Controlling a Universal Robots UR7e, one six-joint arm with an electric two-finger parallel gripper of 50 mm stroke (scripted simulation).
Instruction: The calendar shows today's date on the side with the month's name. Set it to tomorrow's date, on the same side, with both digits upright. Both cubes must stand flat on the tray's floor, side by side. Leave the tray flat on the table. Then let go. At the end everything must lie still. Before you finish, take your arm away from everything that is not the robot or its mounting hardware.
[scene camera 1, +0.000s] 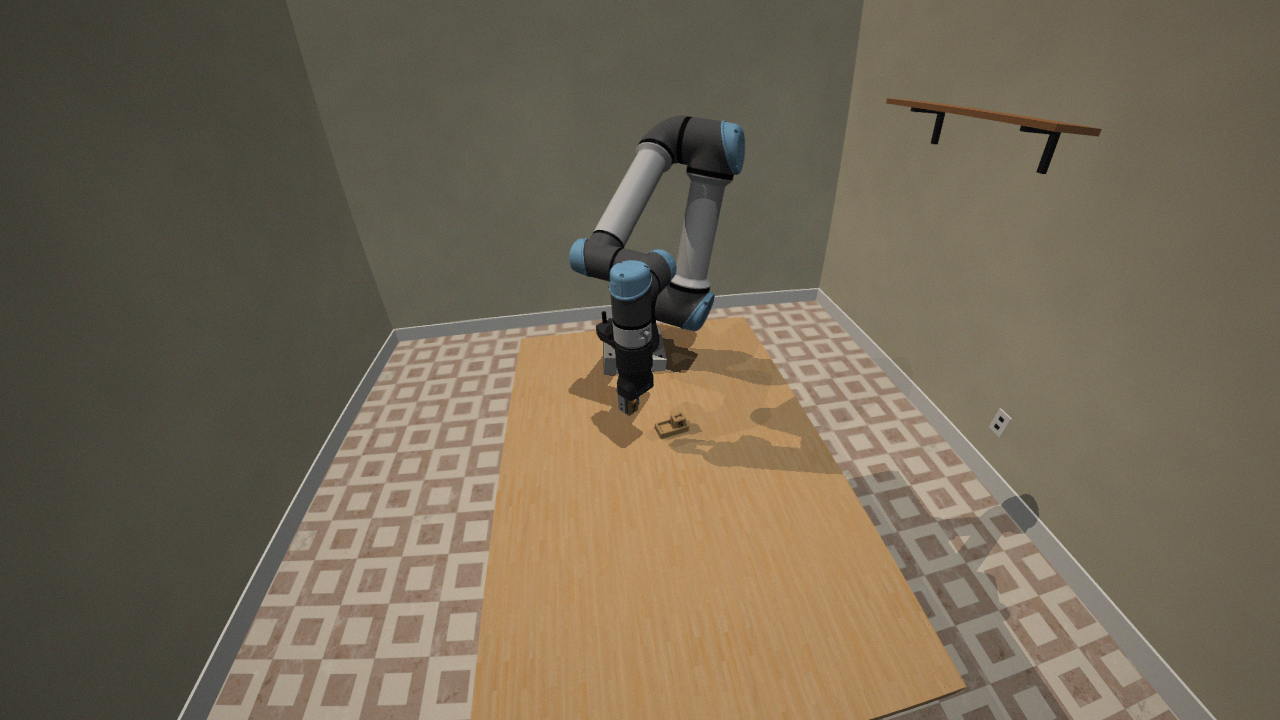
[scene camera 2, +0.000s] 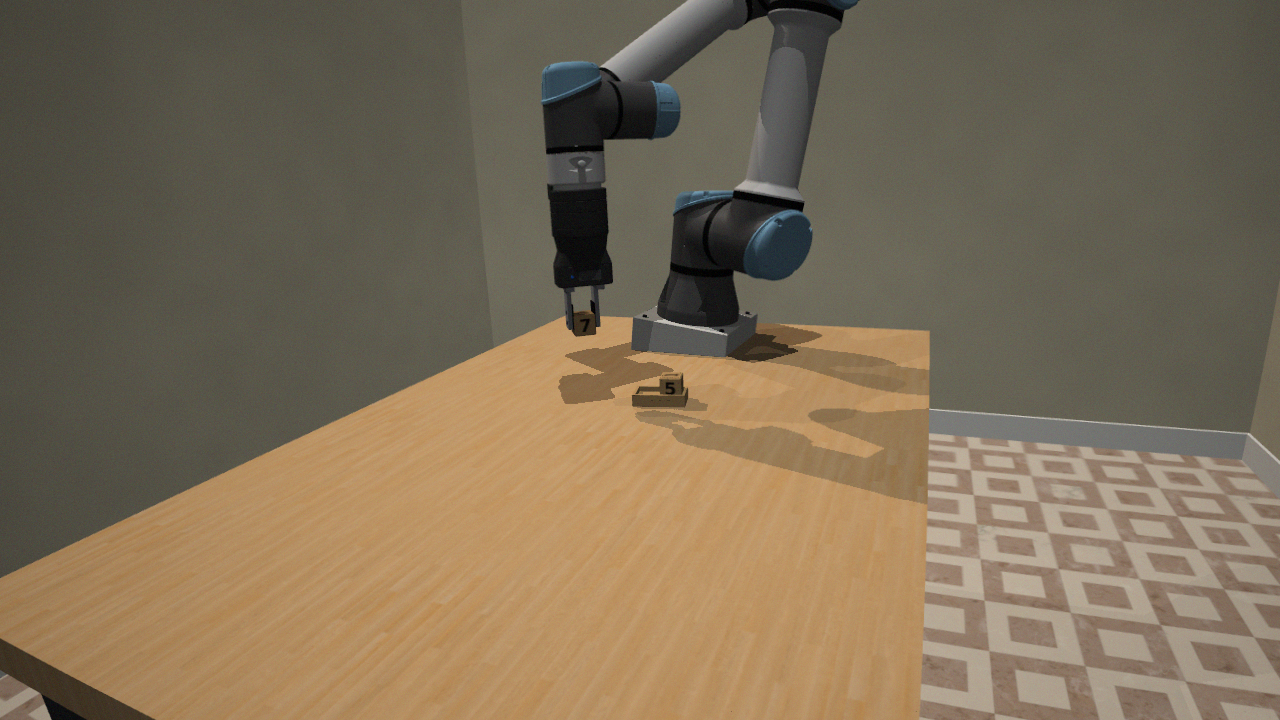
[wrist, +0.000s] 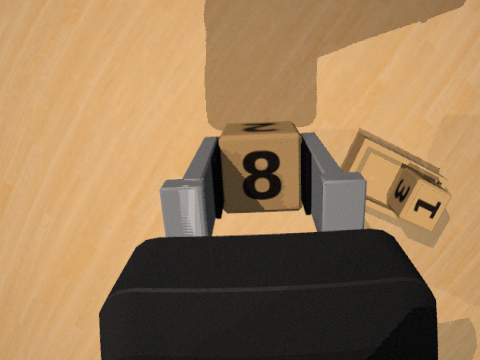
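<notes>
Scene camera 2 shows my gripper (scene camera 2: 583, 326) and a wooden tray (scene camera 2: 643, 396). Wrist view: my gripper (wrist: 260, 160), with the wooden tray (wrist: 381, 166) visible as well. In scene camera 1, my gripper (scene camera 1: 629, 407) is visible.
</notes>
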